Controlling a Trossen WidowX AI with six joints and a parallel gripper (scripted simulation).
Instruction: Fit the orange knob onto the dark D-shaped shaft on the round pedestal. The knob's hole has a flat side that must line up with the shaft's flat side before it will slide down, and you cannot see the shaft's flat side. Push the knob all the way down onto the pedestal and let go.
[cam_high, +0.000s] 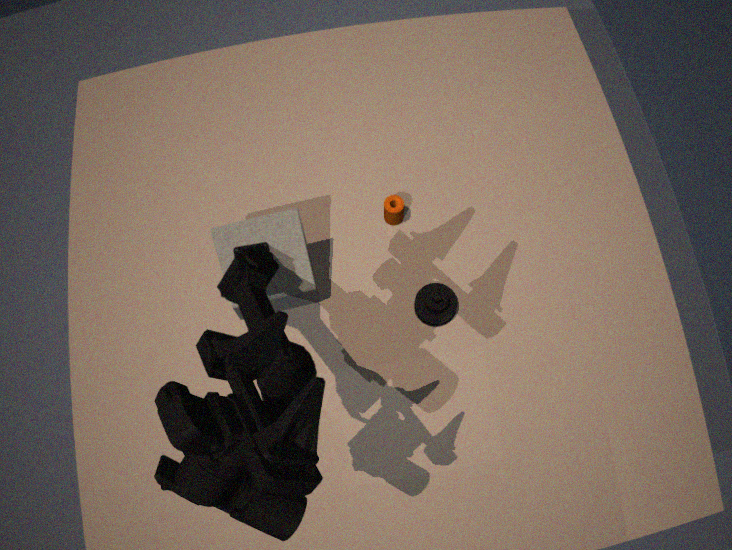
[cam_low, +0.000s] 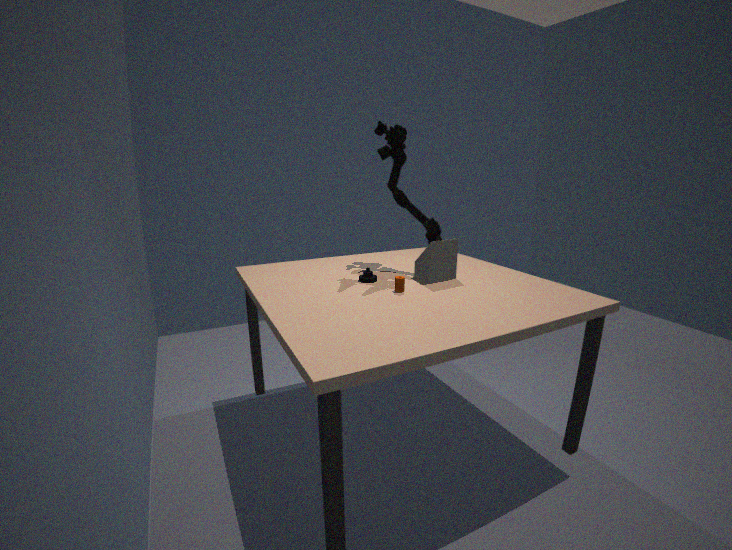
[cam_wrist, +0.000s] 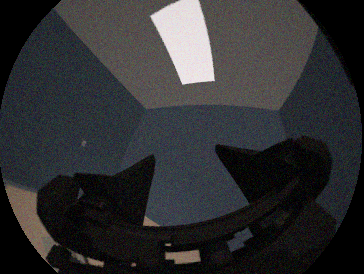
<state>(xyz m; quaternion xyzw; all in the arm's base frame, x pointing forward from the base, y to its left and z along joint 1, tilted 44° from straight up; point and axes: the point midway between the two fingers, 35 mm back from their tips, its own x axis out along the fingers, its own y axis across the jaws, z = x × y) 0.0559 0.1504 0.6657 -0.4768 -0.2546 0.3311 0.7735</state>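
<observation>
Now: the orange knob 18 cm ahead of my gripper tip, 44 cm to the left of it and 70 cm below it. Also, from my gripper tip: round pedestal: 22 cm ahead, 23 cm to the left, 70 cm below.
</observation>
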